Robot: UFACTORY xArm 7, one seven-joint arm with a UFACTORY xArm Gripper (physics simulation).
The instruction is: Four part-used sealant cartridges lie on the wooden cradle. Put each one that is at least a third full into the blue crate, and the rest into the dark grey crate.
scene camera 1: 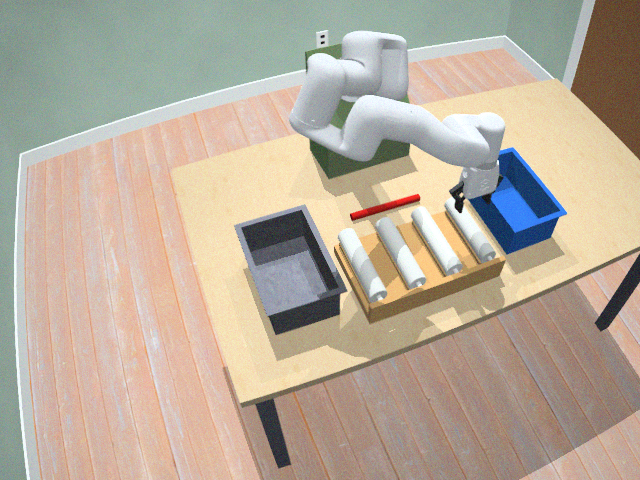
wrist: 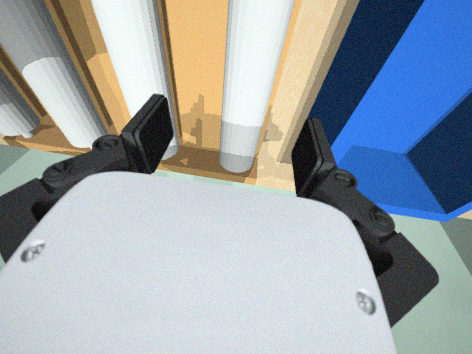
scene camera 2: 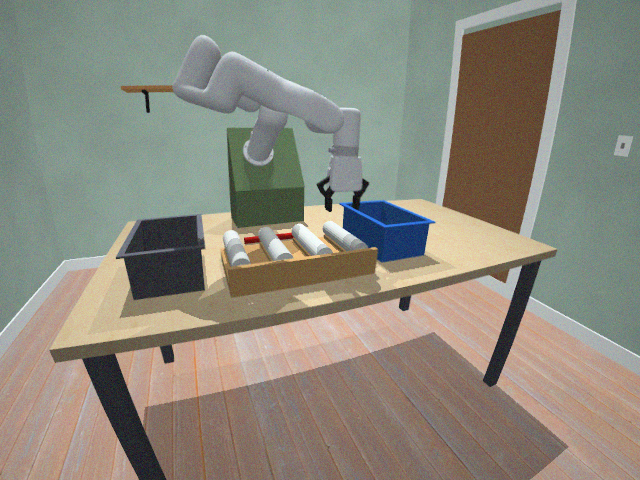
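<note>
Four white cartridges lie side by side on the wooden cradle (scene camera 1: 439, 290) (scene camera 2: 305, 271): far left (scene camera 1: 361, 264) (scene camera 2: 236, 249), second (scene camera 1: 400, 253) (scene camera 2: 275, 244), third (scene camera 1: 436, 240) (scene camera 2: 311, 239) (wrist: 135, 55) and far right (scene camera 1: 470, 229) (scene camera 2: 343, 236) (wrist: 247, 90). Grey patches show on them; I cannot tell shadow from fill level. My gripper (scene camera 1: 473, 205) (scene camera 2: 342, 206) (wrist: 234, 125) is open and empty, above the rear part of the far-right cartridge, which appears between the fingers in the wrist view. The blue crate (scene camera 1: 529, 235) (scene camera 2: 405, 242) stands right of the cradle, the dark grey crate (scene camera 1: 305, 314) (scene camera 2: 168, 276) left.
A red rod (scene camera 1: 385, 207) (scene camera 2: 253, 239) lies behind the cradle on the table (scene camera 1: 217, 191) (scene camera 2: 491, 253). The green base block (scene camera 1: 356, 162) (scene camera 2: 266, 206) stands at the rear. The blue crate's left wall is close beside the gripper's right finger.
</note>
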